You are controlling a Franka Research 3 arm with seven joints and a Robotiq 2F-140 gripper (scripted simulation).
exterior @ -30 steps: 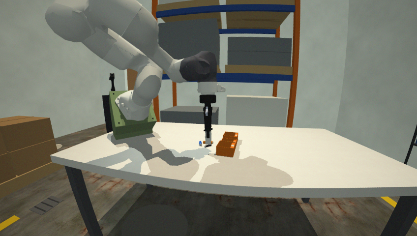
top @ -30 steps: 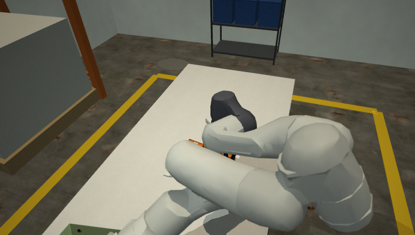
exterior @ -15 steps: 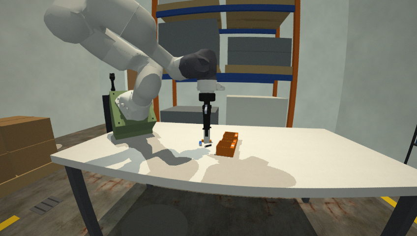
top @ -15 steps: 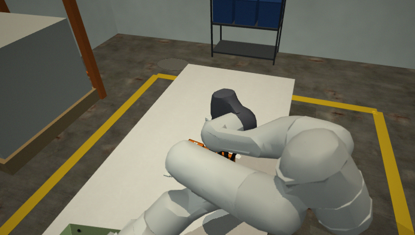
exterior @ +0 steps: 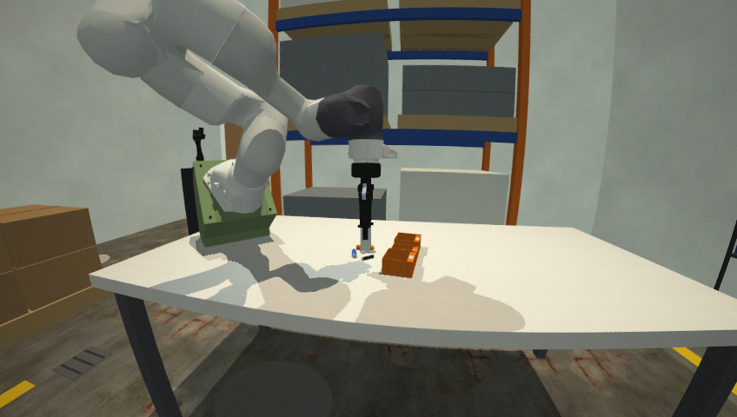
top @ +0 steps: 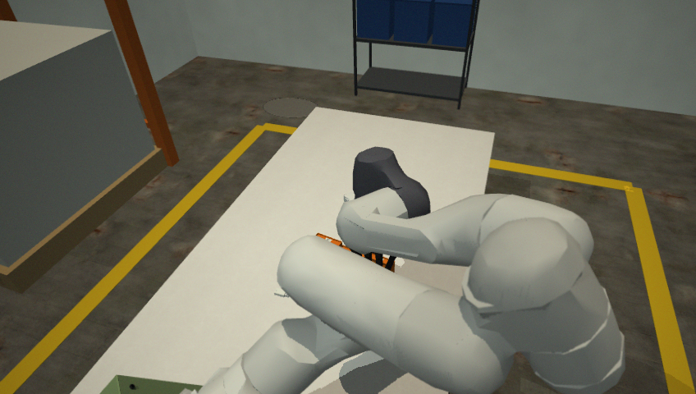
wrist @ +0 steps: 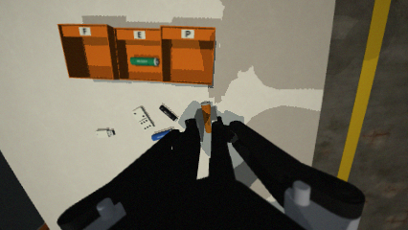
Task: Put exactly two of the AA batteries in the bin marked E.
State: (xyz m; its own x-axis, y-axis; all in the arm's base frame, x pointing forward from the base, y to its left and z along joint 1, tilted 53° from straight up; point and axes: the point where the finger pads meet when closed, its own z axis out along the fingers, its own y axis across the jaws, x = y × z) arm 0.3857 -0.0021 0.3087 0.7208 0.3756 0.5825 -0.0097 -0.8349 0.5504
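My gripper is now 110 mm short of the orange bin row, 100 mm to the right of it and 80 mm above it. Also, from my hand: orange AA battery: 30 mm below; then blue battery: 40 mm behind, 110 mm to the left, 90 mm below; then black stick: 90 mm to the left, 90 mm below.
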